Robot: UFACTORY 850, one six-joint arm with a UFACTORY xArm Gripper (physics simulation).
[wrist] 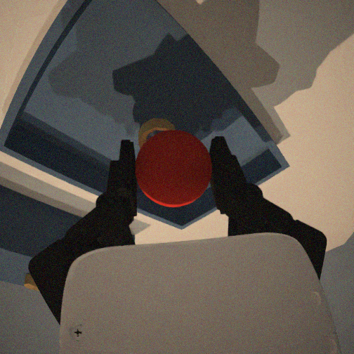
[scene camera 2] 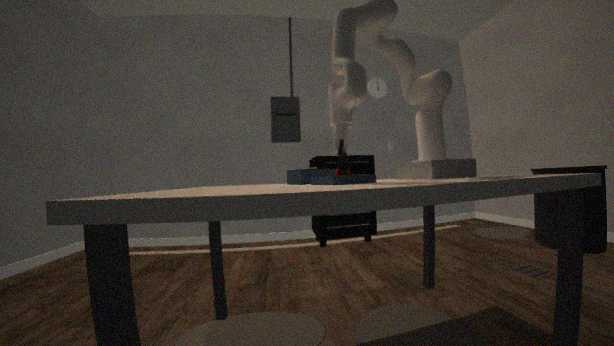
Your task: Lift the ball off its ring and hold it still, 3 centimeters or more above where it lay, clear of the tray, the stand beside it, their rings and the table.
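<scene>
My gripper [scene camera 2: 342,162] [wrist: 172,153] points down over the tray, with its two black fingers touching the red ball [wrist: 174,168] on both sides. It is shut on the ball. In the scene view a little red of the ball [scene camera 2: 343,171] shows between the dark fingers, low at the tray's wall. The blue tray [scene camera 2: 362,178] [wrist: 281,159] is beneath. Its tan ring [wrist: 156,123] shows partly behind the ball, toward the upper left in the wrist view. Any gap between ball and ring is hard to tell. The blue stand [scene camera 2: 297,176] [wrist: 12,270] is beside the tray.
The stand's ring [wrist: 31,281] shows partly at the lower left of the wrist view, behind a finger. The tray walls rise close around the fingers. The pale table [scene camera 2: 225,191] bears tray and stand. The arm's base block [scene camera 2: 452,168] is to the right. A black cabinet [scene camera 2: 342,225] stands behind the table.
</scene>
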